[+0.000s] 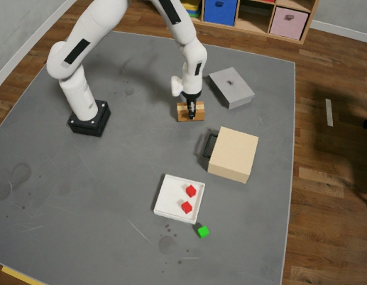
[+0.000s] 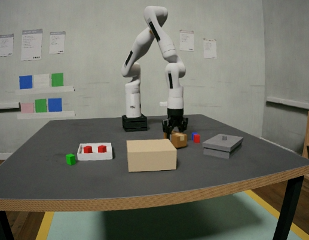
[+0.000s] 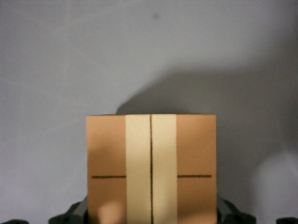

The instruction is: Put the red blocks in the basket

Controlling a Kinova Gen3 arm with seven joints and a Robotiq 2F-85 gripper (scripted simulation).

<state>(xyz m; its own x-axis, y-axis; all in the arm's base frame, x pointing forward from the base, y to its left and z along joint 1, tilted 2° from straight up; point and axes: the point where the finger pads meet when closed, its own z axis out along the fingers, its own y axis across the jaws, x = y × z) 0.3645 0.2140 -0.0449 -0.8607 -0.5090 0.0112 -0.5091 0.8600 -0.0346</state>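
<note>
The blue block is 100 mm behind my hand, 110 mm to the left of it and 20 mm below it. From my hand the other things lie so: cardboard box right at my hand; then lid 100 mm ahead, 210 mm to the left, 10 mm above; then metal box 100 mm ahead, 210 mm to the left, 20 mm below.
</note>
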